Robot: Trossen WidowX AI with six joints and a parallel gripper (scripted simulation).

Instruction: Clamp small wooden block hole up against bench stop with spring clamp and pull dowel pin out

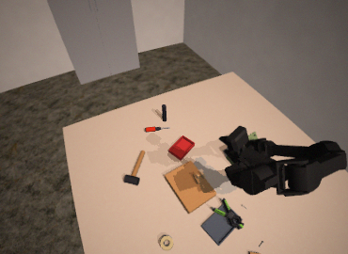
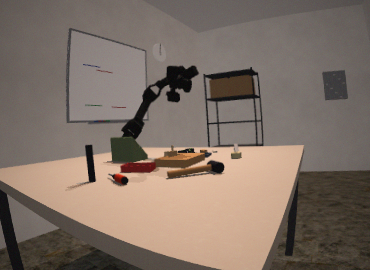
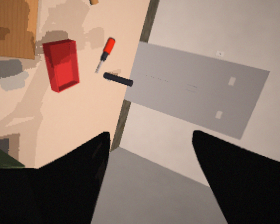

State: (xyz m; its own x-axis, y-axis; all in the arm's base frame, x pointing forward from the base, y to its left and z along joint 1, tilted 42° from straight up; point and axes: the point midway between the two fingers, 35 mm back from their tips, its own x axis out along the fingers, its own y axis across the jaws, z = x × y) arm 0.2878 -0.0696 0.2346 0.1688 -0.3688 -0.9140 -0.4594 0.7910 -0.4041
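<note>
Now: the dowel pin 300 mm below my hand, 60 mm to the right of it and 50 mm ahead of it. Also, from my hand: blue-grey tray (350 mm below, 150 mm to the left, 20 mm ahead); then wooden board (340 mm below, 90 mm ahead, 50 mm to the right); then wooden block (310 mm below, 60 mm to the right, 50 mm ahead).
</note>
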